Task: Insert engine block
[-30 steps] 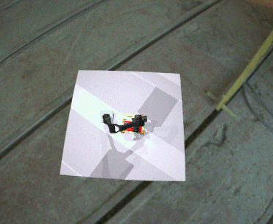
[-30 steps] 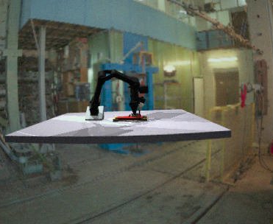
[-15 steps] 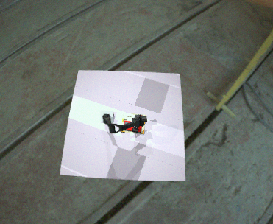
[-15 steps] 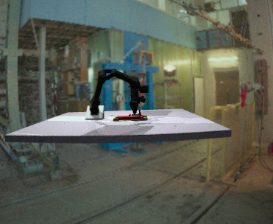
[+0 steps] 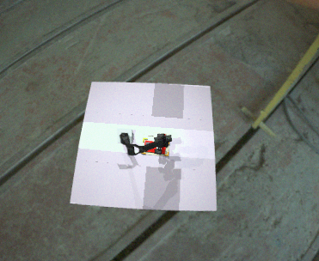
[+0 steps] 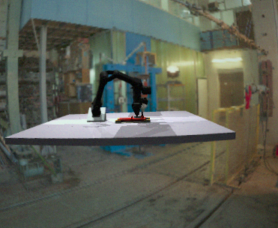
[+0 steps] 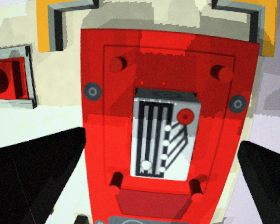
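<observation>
The grey engine block lies 20 mm below my gripper tip and 10 mm to the left of it.
</observation>
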